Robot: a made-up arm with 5 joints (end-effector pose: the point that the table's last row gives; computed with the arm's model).
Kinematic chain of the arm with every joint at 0, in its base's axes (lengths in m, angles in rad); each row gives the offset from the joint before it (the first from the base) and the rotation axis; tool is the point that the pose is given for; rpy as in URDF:
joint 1: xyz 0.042 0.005 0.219 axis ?
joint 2: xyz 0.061 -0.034 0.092 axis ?
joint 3: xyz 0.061 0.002 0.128 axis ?
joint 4: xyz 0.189 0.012 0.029 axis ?
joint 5: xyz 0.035 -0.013 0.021 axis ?
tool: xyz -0.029 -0.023 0 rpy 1.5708 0 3.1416
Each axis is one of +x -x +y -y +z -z.
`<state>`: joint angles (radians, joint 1 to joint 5).
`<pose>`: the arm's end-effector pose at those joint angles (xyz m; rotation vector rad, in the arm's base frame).
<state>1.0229 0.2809 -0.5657 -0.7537 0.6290</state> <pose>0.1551 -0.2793 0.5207 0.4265 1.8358 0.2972</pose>
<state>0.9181 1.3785 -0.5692 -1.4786 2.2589</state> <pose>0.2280 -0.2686 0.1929 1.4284 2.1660 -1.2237</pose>
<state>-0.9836 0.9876 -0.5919 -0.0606 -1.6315</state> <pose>0.2855 0.3139 0.2807 -0.3963 -0.1288 -2.1434</pose>
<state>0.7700 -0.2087 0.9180 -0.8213 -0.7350</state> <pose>0.1951 -0.2132 0.3540 0.2696 1.0158 2.1543</pose>
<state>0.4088 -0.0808 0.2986 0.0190 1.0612</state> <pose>0.3160 -0.1619 0.4695 -0.6782 -2.8280 -0.8115</pose>
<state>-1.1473 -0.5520 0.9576 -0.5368 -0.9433</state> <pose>0.1816 0.2016 0.4072 0.5313 -0.5442 -1.9561</pose>
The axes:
joint 1: -z
joint 2: +y
joint 3: +y
joint 4: +y
joint 5: -x

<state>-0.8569 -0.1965 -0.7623 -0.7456 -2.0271</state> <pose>0.1768 0.1257 0.6257 1.5158 1.1024 -1.2840</pose>
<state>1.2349 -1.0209 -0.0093 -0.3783 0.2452</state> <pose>0.0000 -0.0424 0.6171 0.0514 1.6127 0.1944</pose>
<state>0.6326 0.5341 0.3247 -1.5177 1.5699</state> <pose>0.2660 -0.2001 0.3044 0.7780 2.3782 -0.2651</pose>
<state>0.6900 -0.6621 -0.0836 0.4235 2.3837</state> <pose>0.1424 -0.0990 0.6358 1.1459 2.6020 -1.3047</pose>
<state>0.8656 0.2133 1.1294 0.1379 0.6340</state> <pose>0.1672 -0.2216 0.2428 -1.3940 -1.1861 -1.3997</pose>
